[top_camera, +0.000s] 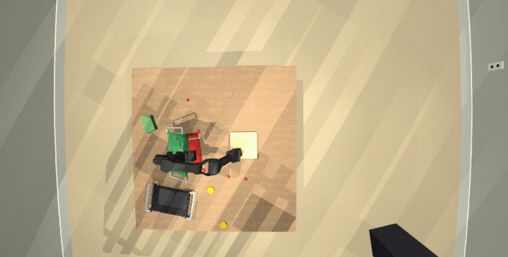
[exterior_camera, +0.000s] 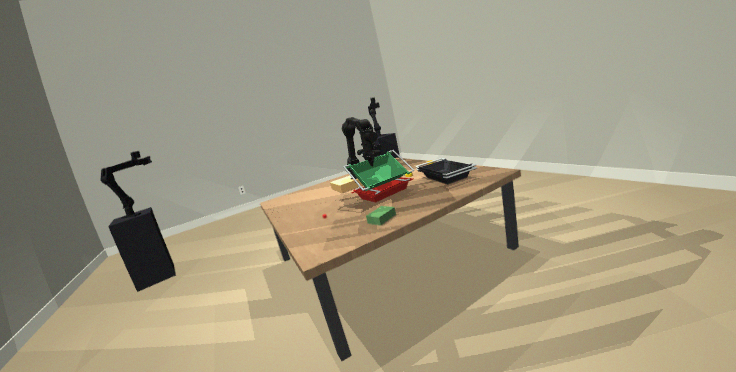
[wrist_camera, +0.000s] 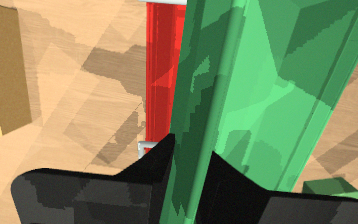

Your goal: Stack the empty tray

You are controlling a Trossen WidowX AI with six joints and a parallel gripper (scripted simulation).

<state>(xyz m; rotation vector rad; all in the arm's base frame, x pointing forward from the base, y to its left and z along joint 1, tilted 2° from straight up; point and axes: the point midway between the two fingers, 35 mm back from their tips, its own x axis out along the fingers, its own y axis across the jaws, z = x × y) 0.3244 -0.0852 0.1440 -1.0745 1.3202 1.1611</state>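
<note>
My gripper tip is 8 cm short of the green tray, 2 cm above it and 1 cm to the left of it. The rest, counted from my gripper tip: green block: 32 cm ahead, 25 cm to the right, 16 cm below.
</note>
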